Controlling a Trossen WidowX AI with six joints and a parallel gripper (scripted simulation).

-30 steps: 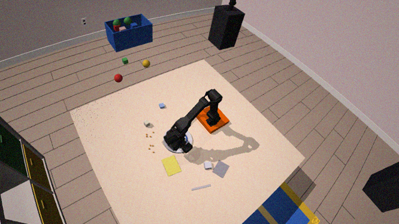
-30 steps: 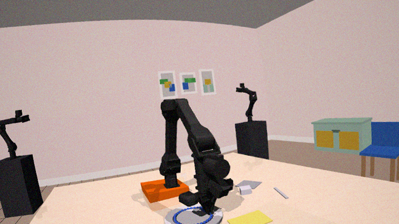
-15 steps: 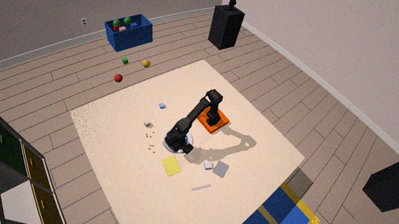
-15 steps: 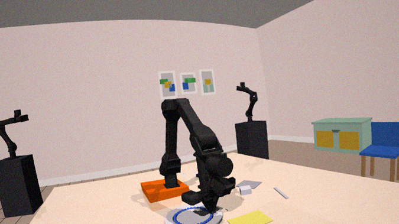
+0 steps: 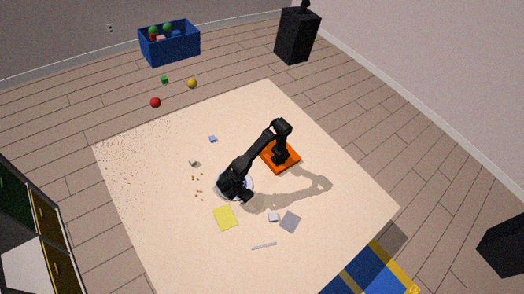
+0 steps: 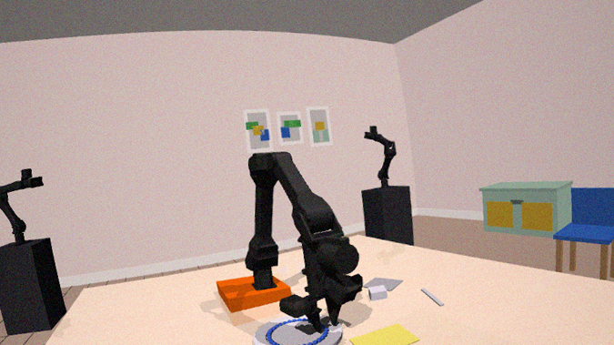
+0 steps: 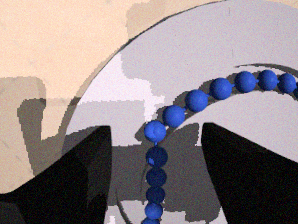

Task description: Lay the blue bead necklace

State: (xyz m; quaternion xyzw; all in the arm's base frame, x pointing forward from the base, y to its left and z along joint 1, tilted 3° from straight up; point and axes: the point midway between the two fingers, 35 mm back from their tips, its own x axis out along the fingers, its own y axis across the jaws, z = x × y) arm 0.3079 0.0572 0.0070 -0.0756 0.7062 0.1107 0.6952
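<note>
Right now the round bead board is 60 mm to the right of my gripper tip, 30 mm behind it and 10 mm below it. The rest, counted from my gripper tip: yellow sheet: 100 mm ahead, 80 mm to the left, 20 mm below; small grey block: 200 mm to the left, 100 mm behind; pale cube: 270 mm to the right, 110 mm ahead.
</note>
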